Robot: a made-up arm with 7 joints. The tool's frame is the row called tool.
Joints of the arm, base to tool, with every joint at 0 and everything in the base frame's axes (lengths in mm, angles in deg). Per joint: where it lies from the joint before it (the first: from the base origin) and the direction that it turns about. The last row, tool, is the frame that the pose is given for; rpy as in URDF.
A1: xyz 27 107 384 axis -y
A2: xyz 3 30 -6 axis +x
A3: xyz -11 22 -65 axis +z
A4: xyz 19 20 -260 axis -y
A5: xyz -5 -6 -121 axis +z
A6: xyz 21 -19 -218 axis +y
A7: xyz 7 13 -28 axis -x
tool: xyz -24 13 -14 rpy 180 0 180
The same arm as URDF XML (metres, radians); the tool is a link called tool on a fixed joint. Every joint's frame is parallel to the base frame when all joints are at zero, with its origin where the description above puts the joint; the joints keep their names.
<robot name="arm">
<joint name="A1" type="continuous"><parent link="base"/><child link="link1"/><origin xyz="0.027 0.107 0.384" rpy="0 0 0"/><axis xyz="0 -1 0"/></joint>
<joint name="A2" type="continuous"><parent link="link1"/><child link="link2"/><origin xyz="0.003 0.03 -0.006" rpy="0 0 0"/><axis xyz="1 0 0"/></joint>
<joint name="A3" type="continuous"><parent link="link2"/><child link="link3"/><origin xyz="-0.011 0.022 -0.065" rpy="0 0 0"/><axis xyz="0 0 1"/></joint>
<joint name="A4" type="continuous"><parent link="link3"/><child link="link4"/><origin xyz="0.019 0.02 -0.26" rpy="0 0 0"/><axis xyz="0 -1 0"/></joint>
<joint name="A5" type="continuous"><parent link="link4"/><child link="link5"/><origin xyz="-0.005 -0.006 -0.121" rpy="0 0 0"/><axis xyz="0 0 1"/></joint>
<joint name="A6" type="continuous"><parent link="link5"/><child link="link6"/><origin xyz="0.021 -0.019 -0.218" rpy="0 0 0"/><axis xyz="0 1 0"/></joint>
<joint name="A7" type="continuous"><parent link="link6"/><child link="link7"/><origin xyz="0.007 0.013 -0.028" rpy="0 0 0"/><axis xyz="-1 0 0"/></joint>
<joint name="tool_joint" type="fixed"><parent link="link7"/><child link="tool"/><origin xyz="-0.024 0.013 -0.014" rpy="3.1416 0 3.1416"/></joint>
<link name="base"/>
<link name="link1"/>
<link name="link2"/>
<link name="link3"/>
<link name="link4"/>
<link name="link5"/>
<link name="link6"/>
<link name="link7"/>
<link name="tool"/>
</robot>

